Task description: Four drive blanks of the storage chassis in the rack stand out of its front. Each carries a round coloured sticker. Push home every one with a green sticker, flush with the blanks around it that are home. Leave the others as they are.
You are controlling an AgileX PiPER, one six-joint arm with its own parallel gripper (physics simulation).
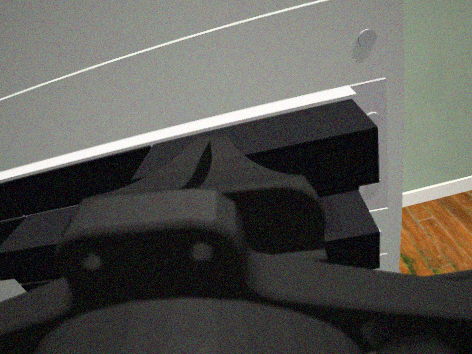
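Observation:
My gripper is shut, its tips overlapping the left part of an upper dark drive blank that stands out of the chassis front. Whether the tips touch it cannot be told. A lower dark blank stands out at the right, partly behind the gripper. Another lower blank stands out at the left, its right part hidden by the gripper. No stickers show; the gripper covers much of the blanks' fronts. Upper-row blanks at the left sit further back.
A grey panel with a bright lower edge lies above the blanks. The rack's grey side post stands at the right, with a round screw head near the top. Beyond are a green wall, a white skirting board and a wooden floor.

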